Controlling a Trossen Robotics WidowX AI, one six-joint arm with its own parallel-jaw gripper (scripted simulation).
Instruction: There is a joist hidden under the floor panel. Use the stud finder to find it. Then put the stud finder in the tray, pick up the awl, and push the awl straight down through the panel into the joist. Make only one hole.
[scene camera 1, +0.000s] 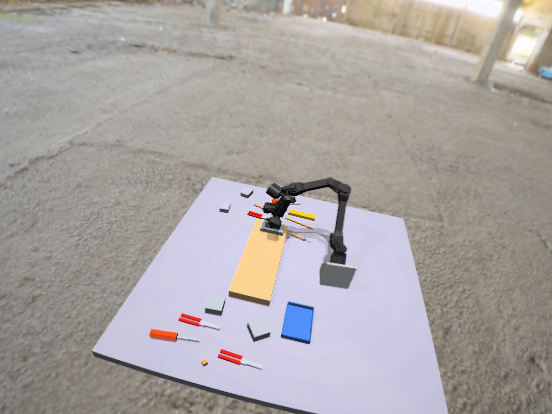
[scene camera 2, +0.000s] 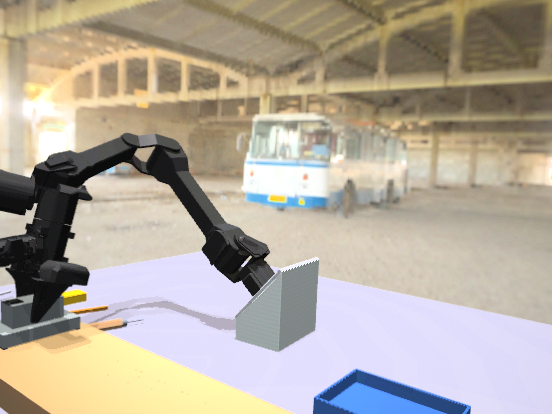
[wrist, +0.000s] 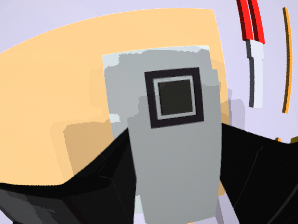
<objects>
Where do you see a blue tray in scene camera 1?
297, 326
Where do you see a stud finder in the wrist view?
169, 97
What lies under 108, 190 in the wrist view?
My gripper.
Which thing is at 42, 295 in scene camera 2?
My gripper.
</objects>
